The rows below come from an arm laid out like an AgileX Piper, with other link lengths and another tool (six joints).
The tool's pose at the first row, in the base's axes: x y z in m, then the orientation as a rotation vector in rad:
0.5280, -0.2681, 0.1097, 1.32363, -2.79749, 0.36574
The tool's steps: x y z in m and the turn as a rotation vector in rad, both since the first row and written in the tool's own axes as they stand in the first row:
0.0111, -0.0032, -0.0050, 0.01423, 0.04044, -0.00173
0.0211, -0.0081, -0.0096, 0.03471, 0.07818, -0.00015
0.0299, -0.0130, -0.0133, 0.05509, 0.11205, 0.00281
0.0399, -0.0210, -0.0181, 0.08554, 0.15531, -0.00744
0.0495, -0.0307, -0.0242, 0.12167, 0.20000, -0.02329
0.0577, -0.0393, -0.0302, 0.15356, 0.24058, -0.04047
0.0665, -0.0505, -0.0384, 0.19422, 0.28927, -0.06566
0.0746, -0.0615, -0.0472, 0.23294, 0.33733, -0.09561
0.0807, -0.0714, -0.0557, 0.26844, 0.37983, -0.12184
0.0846, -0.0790, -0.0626, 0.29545, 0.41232, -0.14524
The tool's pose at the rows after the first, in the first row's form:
0.5230, -0.2774, 0.1166, 1.30615, -2.76587, 0.40838
0.5200, -0.2870, 0.1232, 1.28668, -2.73939, 0.45772
0.5178, -0.2958, 0.1289, 1.26730, -2.71640, 0.50409
0.5172, -0.3072, 0.1364, 1.26128, -2.67622, 0.56791
0.5180, -0.3191, 0.1454, 1.26172, -2.63000, 0.63871
0.5189, -0.3293, 0.1540, 1.26462, -2.58469, 0.70017
0.5212, -0.3410, 0.1653, 1.27288, -2.52551, 0.77523
0.5238, -0.3519, 0.1770, 1.28564, -2.46162, 0.84506
0.5268, -0.3607, 0.1880, 1.29533, -2.40400, 0.90685
0.5296, -0.3668, 0.1967, 1.30584, -2.35657, 0.95260

